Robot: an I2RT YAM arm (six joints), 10 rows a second.
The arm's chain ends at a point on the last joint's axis. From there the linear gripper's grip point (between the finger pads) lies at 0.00 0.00 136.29 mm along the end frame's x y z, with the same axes.
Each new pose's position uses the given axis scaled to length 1; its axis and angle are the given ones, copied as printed.
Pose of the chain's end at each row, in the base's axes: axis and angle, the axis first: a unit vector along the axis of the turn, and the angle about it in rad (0 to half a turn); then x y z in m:
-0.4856 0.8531 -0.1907 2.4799 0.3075 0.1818 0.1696
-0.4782 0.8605 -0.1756 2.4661 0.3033 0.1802 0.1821
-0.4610 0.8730 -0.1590 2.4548 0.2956 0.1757 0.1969
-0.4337 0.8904 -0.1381 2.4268 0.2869 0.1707 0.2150
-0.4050 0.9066 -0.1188 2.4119 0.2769 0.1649 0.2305
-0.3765 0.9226 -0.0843 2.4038 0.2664 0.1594 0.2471
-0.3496 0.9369 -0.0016 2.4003 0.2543 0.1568 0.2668
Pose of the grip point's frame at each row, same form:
-0.4856 0.8531 -0.1907 2.4799 0.4015 0.1828 0.0709
-0.4782 0.8605 -0.1756 2.4661 0.3970 0.1843 0.0832
-0.4610 0.8730 -0.1590 2.4548 0.3888 0.1820 0.0976
-0.4337 0.8904 -0.1381 2.4268 0.3808 0.1800 0.1166
-0.4050 0.9066 -0.1188 2.4119 0.3707 0.1761 0.1323
-0.3765 0.9226 -0.0843 2.4038 0.3585 0.1755 0.1479
-0.3496 0.9369 -0.0016 2.4003 0.3407 0.1886 0.1663

